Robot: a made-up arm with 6 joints. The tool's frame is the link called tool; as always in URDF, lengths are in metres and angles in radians. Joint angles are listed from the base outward. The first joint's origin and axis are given. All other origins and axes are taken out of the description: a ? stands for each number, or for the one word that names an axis. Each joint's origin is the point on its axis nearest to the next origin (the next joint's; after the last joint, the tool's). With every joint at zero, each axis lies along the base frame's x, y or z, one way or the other. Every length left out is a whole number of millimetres.
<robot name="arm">
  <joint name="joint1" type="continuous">
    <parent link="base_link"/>
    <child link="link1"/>
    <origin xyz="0 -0.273 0.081" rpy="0 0 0"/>
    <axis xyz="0 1 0"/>
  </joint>
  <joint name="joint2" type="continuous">
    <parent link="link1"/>
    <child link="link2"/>
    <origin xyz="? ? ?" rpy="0 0 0"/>
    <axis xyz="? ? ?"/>
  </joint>
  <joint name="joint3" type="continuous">
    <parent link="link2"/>
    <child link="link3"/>
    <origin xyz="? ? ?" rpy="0 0 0"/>
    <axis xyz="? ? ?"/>
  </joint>
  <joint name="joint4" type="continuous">
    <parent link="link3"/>
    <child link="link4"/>
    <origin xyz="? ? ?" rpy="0 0 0"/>
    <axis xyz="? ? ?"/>
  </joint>
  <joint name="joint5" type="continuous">
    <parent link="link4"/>
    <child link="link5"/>
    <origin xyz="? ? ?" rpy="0 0 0"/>
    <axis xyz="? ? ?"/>
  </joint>
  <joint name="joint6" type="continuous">
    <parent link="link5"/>
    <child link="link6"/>
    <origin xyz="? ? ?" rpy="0 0 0"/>
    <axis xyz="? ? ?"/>
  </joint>
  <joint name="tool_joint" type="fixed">
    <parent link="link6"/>
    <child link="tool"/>
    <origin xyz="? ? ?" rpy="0 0 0"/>
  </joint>
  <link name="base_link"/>
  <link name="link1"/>
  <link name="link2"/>
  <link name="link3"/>
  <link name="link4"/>
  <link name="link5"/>
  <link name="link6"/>
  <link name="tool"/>
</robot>
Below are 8 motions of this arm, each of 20 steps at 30 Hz.
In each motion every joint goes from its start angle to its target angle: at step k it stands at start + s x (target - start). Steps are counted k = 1, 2, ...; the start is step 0. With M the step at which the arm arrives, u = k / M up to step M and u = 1 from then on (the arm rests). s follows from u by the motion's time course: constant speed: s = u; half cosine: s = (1 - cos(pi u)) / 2; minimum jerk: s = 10 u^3 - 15 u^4 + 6 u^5.
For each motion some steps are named. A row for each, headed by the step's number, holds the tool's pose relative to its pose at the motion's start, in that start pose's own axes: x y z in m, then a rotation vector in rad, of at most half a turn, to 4 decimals.
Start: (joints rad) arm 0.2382 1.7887 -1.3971 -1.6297 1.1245 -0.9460
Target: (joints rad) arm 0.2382 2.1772 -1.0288 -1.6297 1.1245 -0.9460
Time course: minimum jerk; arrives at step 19
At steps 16, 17, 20:
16: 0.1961 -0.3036 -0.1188 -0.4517 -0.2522 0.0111
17: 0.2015 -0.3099 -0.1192 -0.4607 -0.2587 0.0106
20: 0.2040 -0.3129 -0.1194 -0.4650 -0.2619 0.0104

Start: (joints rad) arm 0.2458 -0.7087 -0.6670 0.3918 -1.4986 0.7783
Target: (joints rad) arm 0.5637 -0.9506 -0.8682 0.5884 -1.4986 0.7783
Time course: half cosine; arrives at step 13
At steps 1, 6, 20:
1: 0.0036 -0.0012 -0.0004 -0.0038 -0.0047 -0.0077
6: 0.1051 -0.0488 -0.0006 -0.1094 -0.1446 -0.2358
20: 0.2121 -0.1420 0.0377 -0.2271 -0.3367 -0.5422

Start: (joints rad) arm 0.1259 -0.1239 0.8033 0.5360 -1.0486 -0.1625
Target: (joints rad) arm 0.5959 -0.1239 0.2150 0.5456 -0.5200 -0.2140
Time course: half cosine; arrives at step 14
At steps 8, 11, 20:
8: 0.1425 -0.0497 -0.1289 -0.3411 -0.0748 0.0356
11: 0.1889 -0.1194 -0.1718 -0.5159 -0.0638 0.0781
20: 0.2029 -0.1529 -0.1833 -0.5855 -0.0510 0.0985

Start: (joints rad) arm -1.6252 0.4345 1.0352 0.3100 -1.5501 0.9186
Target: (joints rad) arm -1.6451 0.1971 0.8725 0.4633 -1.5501 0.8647
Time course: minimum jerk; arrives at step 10
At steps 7, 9, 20:
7: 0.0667 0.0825 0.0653 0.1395 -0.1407 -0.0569
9: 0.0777 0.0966 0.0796 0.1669 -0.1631 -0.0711
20: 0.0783 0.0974 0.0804 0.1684 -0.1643 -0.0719

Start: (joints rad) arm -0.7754 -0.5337 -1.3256 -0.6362 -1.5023 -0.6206
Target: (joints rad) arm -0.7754 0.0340 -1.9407 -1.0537 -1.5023 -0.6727
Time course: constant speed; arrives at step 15
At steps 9, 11, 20:
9: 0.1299 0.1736 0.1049 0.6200 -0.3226 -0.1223
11: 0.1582 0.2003 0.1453 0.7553 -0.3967 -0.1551
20: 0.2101 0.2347 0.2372 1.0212 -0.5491 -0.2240

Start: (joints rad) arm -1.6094 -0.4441 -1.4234 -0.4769 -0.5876 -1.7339
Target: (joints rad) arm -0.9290 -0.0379 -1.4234 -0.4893 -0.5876 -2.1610
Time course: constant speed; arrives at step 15
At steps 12, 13, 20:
12: 0.1588 0.1629 0.0722 0.4649 -0.4644 -0.4203
13: 0.1754 0.1726 0.0850 0.4944 -0.4948 -0.4679
20: 0.2100 0.1887 0.1129 0.5480 -0.5509 -0.5680

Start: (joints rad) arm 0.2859 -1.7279 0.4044 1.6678 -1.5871 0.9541
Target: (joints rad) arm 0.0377 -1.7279 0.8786 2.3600 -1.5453 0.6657
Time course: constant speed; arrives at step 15
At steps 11, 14, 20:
11: 0.1355 -0.4580 -0.0023 -0.7501 -0.3707 -0.0358
14: 0.1875 -0.5706 0.0653 -0.9444 -0.5063 -0.0197
20: 0.2057 -0.6044 0.0939 -1.0075 -0.5544 -0.0121

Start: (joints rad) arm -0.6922 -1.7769 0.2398 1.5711 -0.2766 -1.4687
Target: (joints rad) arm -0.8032 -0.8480 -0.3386 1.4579 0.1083 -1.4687
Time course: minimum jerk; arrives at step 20
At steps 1, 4, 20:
1: -0.0007 -0.0006 -0.0003 -0.0002 -0.0001 0.0010
4: -0.0318 -0.0313 -0.0176 -0.0100 -0.0075 0.0514
20: -0.1956 -0.7244 -0.3289 -0.1127 -0.2570 0.9250

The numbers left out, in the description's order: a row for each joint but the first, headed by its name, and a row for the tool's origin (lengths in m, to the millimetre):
joint2: xyz -0.093 0 0.384, axis 0 0 1
joint3: xyz 0.007 0.099 0, axis 1 0 0
joint4: xyz 0 0.323 -0.048, axis 0 1 0
joint5: xyz 0.048 0 -0.431, axis 0 0 1
joint6: xyz 0.063 0.236 0, axis 0 1 0
tool: xyz -0.094 0 -0.048

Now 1 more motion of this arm.
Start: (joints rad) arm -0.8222 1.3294 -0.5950 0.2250 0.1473 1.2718
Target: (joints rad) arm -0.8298 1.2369 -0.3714 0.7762 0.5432 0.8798
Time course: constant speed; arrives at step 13
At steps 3, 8, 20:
3: -0.0486 0.0252 -0.0571 -0.0562 0.0352 0.1036
8: -0.1558 0.0552 -0.1381 -0.1278 0.0769 0.3140
20: -0.2863 0.0637 -0.1970 -0.1622 0.0991 0.5624

